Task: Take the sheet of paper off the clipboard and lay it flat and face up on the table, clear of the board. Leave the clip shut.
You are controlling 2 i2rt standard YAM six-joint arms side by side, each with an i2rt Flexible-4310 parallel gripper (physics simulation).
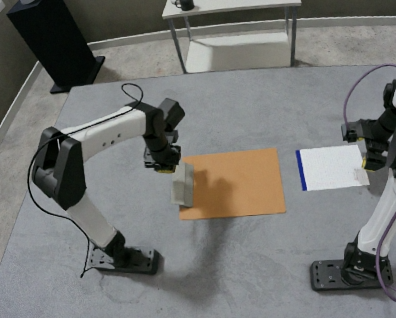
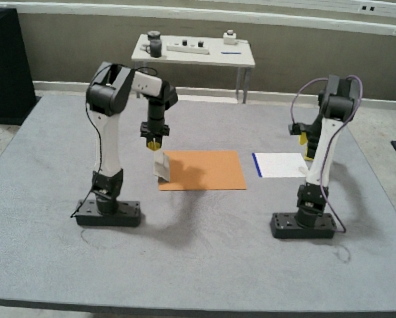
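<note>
The clipboard lies flat, a plain orange board. Its pale grey clip is at the left edge, its lever raised. No paper shows on the board. The white sheet of paper, with a blue strip along its left edge, lies on the table to the right of the board, apart from it; its lower right corner shows a greyish patch. My left gripper is shut and empty, just above the clip. My right gripper is open at the sheet's right end, its fingers apart.
The grey table carries both arm bases. A white side table with a dark mug stands behind it. A black cabinet stands at the back left.
</note>
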